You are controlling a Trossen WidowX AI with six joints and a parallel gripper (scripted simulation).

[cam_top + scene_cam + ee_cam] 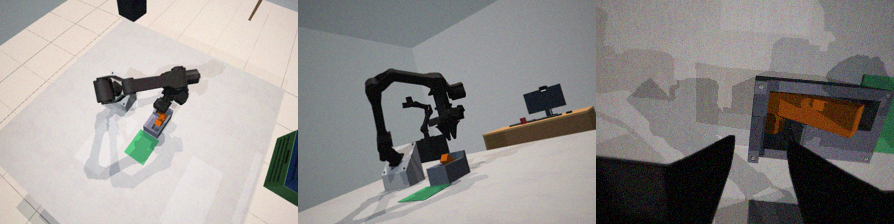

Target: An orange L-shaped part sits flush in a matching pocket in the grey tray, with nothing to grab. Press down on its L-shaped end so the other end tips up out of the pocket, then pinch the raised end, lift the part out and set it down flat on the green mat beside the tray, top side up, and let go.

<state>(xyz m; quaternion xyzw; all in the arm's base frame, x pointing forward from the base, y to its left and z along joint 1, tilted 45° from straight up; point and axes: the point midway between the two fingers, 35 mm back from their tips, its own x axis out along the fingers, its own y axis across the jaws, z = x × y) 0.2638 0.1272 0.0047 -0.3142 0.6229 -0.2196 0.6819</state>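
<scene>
Right now my gripper tip is 100 mm above the orange L-shaped part and 40 mm to the left of it. Round my gripper tip: green mat: 220 mm to the right, 160 mm below, 10 mm ahead.
</scene>
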